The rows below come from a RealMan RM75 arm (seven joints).
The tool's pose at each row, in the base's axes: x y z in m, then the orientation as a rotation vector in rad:
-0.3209 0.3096 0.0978 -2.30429 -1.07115 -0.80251
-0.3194 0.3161 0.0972 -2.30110 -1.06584 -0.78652
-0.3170 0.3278 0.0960 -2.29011 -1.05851 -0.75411
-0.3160 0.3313 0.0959 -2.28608 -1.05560 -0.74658
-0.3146 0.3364 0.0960 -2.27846 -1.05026 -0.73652
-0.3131 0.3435 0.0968 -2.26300 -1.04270 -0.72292
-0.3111 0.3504 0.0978 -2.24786 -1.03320 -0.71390
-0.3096 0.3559 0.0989 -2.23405 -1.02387 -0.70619
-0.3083 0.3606 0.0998 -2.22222 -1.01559 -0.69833
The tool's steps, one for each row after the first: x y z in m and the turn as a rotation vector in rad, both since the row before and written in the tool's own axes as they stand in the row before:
0.0037 -0.0025 0.0050 0.01090 -0.00501 0.00752
0.0065 -0.0047 0.0089 0.02532 -0.00918 0.01247
0.0023 -0.0012 0.0026 0.00715 -0.00107 0.00364
0.0035 -0.0018 0.0036 0.01145 0.00009 0.00571
0.0050 -0.0030 0.0044 0.01967 0.00268 0.00752
0.0053 -0.0025 0.0043 0.01736 0.00556 0.00774
0.0043 -0.0021 0.0033 0.01563 0.00556 0.00742
0.0036 -0.0018 0.0029 0.01401 0.00416 0.00692

